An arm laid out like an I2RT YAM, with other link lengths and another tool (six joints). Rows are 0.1 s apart.
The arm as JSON. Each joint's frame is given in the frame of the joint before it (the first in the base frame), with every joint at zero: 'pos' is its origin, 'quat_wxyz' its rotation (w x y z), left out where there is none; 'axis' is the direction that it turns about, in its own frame. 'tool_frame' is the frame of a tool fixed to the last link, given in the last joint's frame.
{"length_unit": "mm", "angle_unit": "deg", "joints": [
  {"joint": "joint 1", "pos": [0.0, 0.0, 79.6], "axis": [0.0, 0.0, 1.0]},
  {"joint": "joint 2", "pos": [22.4, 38.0, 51.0], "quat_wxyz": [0.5, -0.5, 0.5, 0.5], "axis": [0.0, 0.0, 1.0]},
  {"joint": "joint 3", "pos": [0.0, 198.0, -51.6], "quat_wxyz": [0.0, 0.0, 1.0, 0.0], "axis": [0.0, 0.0, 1.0]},
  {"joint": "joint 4", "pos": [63.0, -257.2, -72.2], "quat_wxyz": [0.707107, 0.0, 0.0, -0.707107], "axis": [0.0, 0.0, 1.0]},
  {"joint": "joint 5", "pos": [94.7, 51.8, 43.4], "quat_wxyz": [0.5, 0.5, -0.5, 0.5], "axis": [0.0, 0.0, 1.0]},
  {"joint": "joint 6", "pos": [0.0, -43.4, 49.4], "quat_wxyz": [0.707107, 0.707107, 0.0, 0.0], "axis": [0.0, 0.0, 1.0]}
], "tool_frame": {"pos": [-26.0, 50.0, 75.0], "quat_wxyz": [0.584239, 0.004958, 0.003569, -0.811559]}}
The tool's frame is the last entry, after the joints.
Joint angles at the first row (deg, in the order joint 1, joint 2, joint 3, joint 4, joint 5, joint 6):
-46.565 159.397 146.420 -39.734 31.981 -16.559
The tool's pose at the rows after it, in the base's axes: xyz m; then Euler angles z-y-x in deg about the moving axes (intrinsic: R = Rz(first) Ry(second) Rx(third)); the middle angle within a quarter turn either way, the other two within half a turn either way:
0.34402 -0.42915 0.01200 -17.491 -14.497 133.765
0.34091 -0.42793 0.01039 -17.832 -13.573 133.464
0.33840 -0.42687 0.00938 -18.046 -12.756 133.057
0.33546 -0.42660 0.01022 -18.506 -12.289 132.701
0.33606 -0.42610 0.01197 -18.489 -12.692 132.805
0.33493 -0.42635 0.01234 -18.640 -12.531 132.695
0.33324 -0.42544 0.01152 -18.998 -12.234 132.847
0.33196 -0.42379 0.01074 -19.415 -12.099 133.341
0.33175 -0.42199 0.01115 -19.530 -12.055 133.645
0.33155 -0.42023 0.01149 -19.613 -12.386 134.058
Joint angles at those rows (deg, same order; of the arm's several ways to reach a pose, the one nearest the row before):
-47.093 159.126 146.023 -40.441 33.243 -15.823
-47.080 158.753 145.069 -40.472 34.067 -15.910
-47.027 158.331 144.094 -40.344 34.881 -16.082
-47.110 157.726 143.209 -40.351 35.576 -16.002
-47.088 157.070 142.482 -40.081 35.335 -15.820
-47.154 156.974 142.385 -40.162 35.538 -15.832
-47.211 156.852 142.120 -40.504 35.700 -15.569
-47.264 156.706 141.938 -41.115 35.548 -15.053
-47.200 156.295 141.466 -41.397 35.411 -14.769
-47.199 155.258 139.921 -40.981 34.984 -14.425

